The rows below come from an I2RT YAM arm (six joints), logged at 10 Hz.
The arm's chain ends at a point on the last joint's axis. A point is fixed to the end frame.
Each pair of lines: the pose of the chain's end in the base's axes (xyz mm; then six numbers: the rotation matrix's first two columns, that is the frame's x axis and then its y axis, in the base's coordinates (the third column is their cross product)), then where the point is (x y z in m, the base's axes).
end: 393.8 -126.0 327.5 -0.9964 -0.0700 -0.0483 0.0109 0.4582 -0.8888
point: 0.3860 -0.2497 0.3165
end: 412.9 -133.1 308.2 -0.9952 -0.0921 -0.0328 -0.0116 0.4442 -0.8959
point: 0.4076 -0.2571 0.2992
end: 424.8 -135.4 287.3 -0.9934 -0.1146 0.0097 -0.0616 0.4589 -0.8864
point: 0.4219 -0.2594 0.2764
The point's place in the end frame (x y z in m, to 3 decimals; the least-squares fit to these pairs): 0.017 -0.047 0.114
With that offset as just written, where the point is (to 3 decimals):
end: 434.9 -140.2 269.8 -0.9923 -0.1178 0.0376 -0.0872 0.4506 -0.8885
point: 0.432 -0.264 0.260
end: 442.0 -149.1 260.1 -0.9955 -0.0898 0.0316 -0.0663 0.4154 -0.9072
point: 0.436 -0.273 0.255
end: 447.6 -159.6 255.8 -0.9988 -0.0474 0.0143 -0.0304 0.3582 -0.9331
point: 0.437 -0.284 0.259
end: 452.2 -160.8 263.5 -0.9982 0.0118 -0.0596 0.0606 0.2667 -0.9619
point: 0.433 -0.283 0.277
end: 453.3 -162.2 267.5 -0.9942 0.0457 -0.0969 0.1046 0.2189 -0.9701
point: 0.429 -0.283 0.286
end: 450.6 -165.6 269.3 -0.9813 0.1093 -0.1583 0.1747 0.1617 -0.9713
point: 0.417 -0.283 0.292
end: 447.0 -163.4 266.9 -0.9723 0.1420 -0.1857 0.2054 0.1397 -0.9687
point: 0.408 -0.279 0.290
